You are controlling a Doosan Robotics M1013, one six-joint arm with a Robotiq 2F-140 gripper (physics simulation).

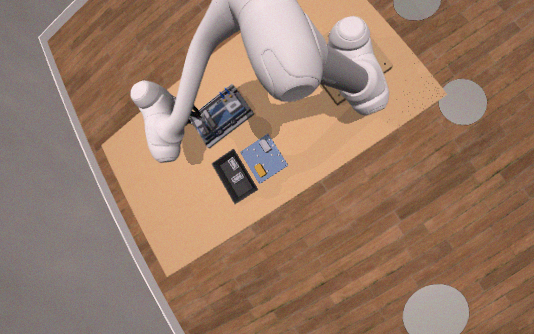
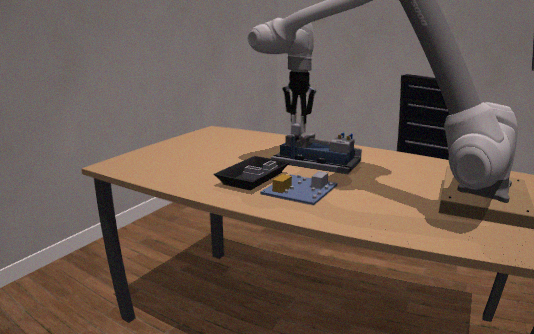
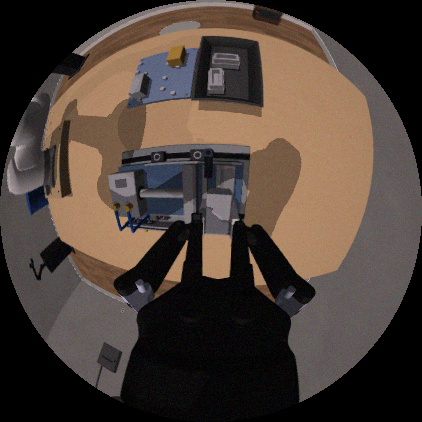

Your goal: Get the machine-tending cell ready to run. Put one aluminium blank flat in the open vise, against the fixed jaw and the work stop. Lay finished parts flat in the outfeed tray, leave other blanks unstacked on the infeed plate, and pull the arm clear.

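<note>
My gripper points down over the jaw end of the vise, shut on a grey aluminium blank. The blank is at the jaws, beside the dark work stop; whether it touches the vise bed is hidden. Another grey blank is on the blue infeed plate. Two pocketed finished parts lie apart in the black outfeed tray.
An orange block stands on the infeed plate, near the tray side. Blue hoses rise from the vise's actuator end. The arm's base stands at the other end of the table.
</note>
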